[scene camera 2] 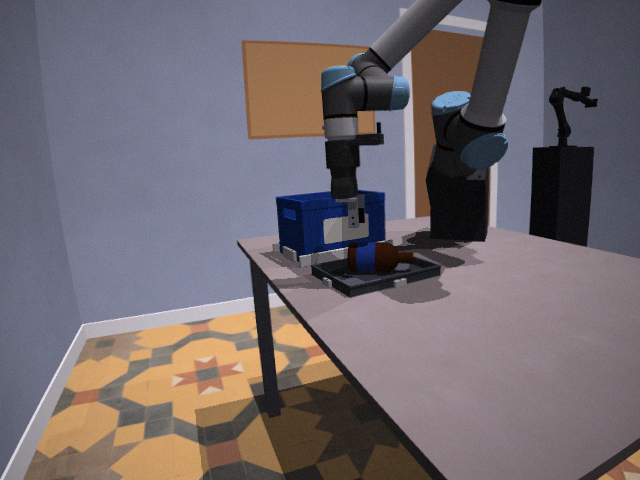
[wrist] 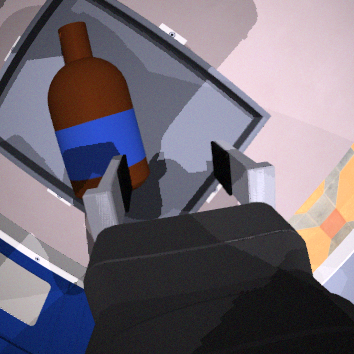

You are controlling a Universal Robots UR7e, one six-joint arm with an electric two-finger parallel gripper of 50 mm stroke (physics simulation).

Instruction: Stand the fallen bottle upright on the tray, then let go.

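Frame: origin at the arm's base, x back, y down, z right, level; millimetres.
Seen in the pictures: gripper, fingertip midpoint: (scene camera 2: 357, 225) (wrist: 170, 164); arm's base at its link origin: (scene camera 2: 457, 160).
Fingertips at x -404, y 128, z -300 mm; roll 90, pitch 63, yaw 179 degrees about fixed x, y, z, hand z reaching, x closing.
Pixels of each thing's top centre, then the offset from my fingertips to it.
- brown bottle at its top centre: (wrist: 80, 108) (scene camera 2: 380, 242) dx +64, dy +53, dz +34 mm
- dark grey tray at its top centre: (wrist: 108, 116) (scene camera 2: 374, 265) dx +47, dy +107, dz +29 mm
- blue crate at its top centre: (scene camera 2: 329, 194) dx -14, dy -43, dz +303 mm
The brown bottle (scene camera 2: 383, 257) (wrist: 95, 95) with a blue label lies on its side in the dark grey tray (scene camera 2: 374, 286) (wrist: 200, 130). In the scene view its neck points right; in the wrist view its neck points to the upper left and its base is nearest the gripper. My gripper (scene camera 2: 355, 222) (wrist: 170, 164) is open and empty, pointing down above the tray, a little above the bottle's base end. In the wrist view the left finger overlaps the edge of the bottle's base, and the right finger is clear of the bottle. The lower corner of the base is partly hidden.
A blue crate (scene camera 2: 305, 229) (wrist: 65, 320) with a pale label stands close behind the tray, with white brackets (scene camera 2: 315, 257) along its foot. Small white clips (scene camera 2: 400, 282) (wrist: 173, 34) sit at the tray's outer walls. The table edge (scene camera 2: 315, 338) runs near the tray's left corner.
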